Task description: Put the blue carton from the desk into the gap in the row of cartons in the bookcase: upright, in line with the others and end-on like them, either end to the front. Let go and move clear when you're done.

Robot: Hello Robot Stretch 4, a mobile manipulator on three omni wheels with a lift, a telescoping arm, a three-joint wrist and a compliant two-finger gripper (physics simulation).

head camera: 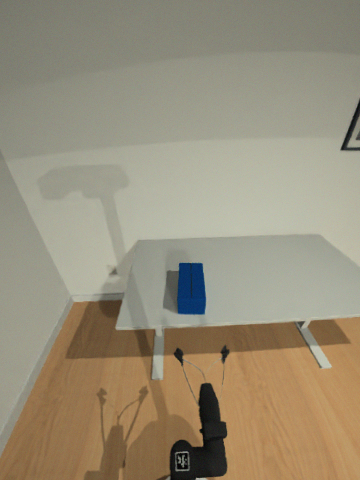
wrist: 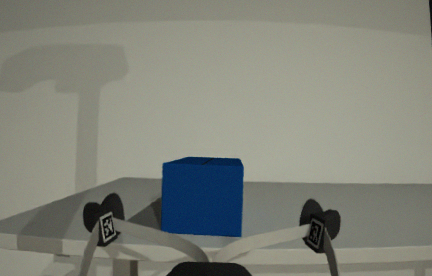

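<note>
The blue carton lies on the desk near its front edge, left of the desk's middle, with one end facing the gripper and a dark line running along its top. My gripper is open and empty, in front of the desk's front edge and short of the carton. In the wrist view the carton's end shows between the two spread fingertips, a little nearer the left one. The bookcase and its row of cartons do not show in either view.
A wall stands behind the desk and another wall is at the left. The desk's legs stand on the wooden floor. A framed picture hangs at the right.
</note>
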